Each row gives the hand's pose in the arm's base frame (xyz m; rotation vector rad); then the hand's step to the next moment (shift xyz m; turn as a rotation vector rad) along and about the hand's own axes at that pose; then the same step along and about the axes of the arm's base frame.
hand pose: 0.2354 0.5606 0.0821 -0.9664 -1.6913 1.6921
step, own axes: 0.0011 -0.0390 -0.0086 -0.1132 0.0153 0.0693
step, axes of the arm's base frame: 0.0022 0.0081 0.0391 0.0125 -0.1328 -0.0070
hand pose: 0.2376 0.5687 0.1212 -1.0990 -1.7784 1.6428
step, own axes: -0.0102 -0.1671 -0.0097 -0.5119 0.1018 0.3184
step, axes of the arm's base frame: -0.0258 0.0045 0.1656 0.0601 -0.6050 -0.0641
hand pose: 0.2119 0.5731 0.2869 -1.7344 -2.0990 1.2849
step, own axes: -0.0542 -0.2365 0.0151 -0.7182 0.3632 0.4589
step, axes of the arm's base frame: -0.1668 -0.0486 0.1700 0.2413 -0.8604 -0.2447
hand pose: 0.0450 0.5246 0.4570 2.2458 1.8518 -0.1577
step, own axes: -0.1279 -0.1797 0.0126 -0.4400 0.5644 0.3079
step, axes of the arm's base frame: -0.2003 -0.0931 -0.0023 0.4840 -0.5943 -0.1399
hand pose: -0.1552 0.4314 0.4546 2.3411 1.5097 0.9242
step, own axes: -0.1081 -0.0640 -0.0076 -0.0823 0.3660 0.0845
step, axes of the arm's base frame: -0.0827 -0.0668 -0.0674 0.3014 -0.2255 0.0789
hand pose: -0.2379 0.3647 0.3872 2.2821 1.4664 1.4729
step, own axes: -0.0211 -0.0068 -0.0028 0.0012 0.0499 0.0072
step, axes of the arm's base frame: -0.0086 -0.0128 -0.0162 0.0391 -0.0235 0.0215
